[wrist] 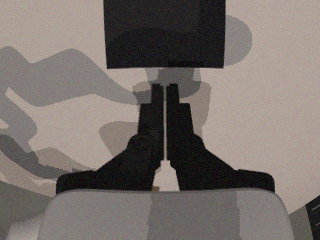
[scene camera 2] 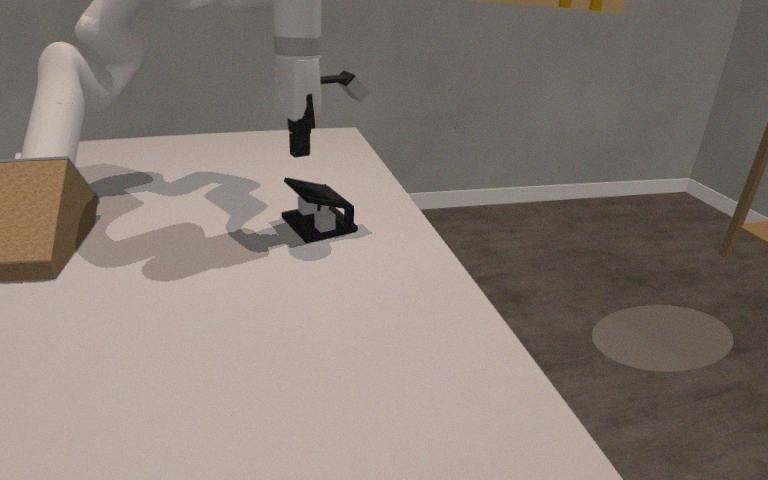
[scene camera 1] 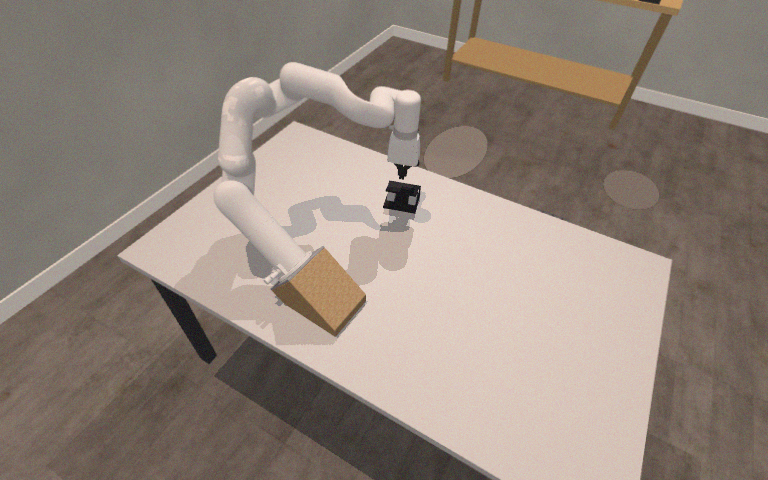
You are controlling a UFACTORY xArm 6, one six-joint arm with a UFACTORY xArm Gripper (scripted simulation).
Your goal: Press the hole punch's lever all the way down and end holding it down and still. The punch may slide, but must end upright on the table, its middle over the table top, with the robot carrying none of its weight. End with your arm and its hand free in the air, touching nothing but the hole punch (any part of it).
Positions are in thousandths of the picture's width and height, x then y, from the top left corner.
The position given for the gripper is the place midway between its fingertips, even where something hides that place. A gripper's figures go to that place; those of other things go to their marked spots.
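Gripper (scene camera 2: 391, 324), 88 cm from the lens. Black hole punch (scene camera 2: 436, 466), 90 cm from the lens.
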